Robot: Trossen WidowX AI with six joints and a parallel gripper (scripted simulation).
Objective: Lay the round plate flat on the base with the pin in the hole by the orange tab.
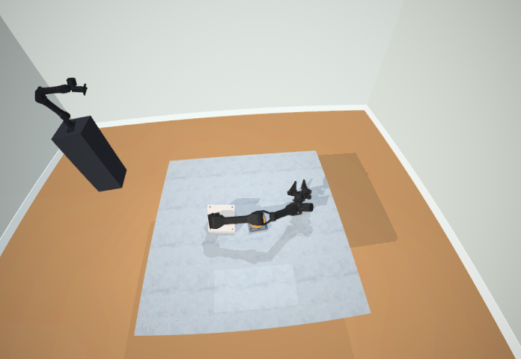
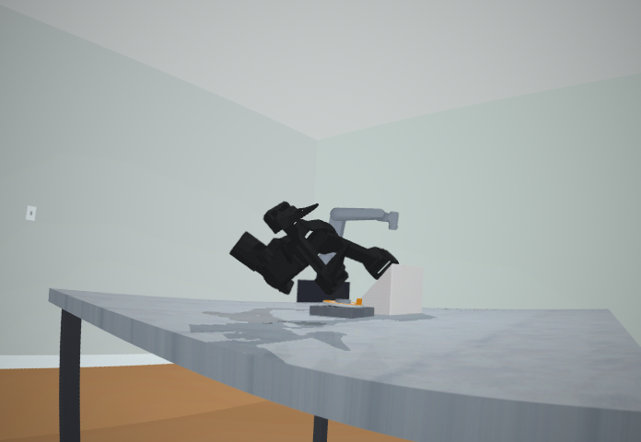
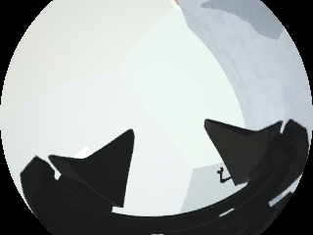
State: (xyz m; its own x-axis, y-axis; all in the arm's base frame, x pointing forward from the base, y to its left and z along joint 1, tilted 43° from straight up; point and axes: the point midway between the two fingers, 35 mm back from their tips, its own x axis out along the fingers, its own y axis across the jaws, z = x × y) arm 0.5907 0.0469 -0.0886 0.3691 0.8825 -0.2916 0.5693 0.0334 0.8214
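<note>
Right now the grey square base is 330 mm behind my gripper tip, 170 mm to the right of it and 150 mm below it.
</note>
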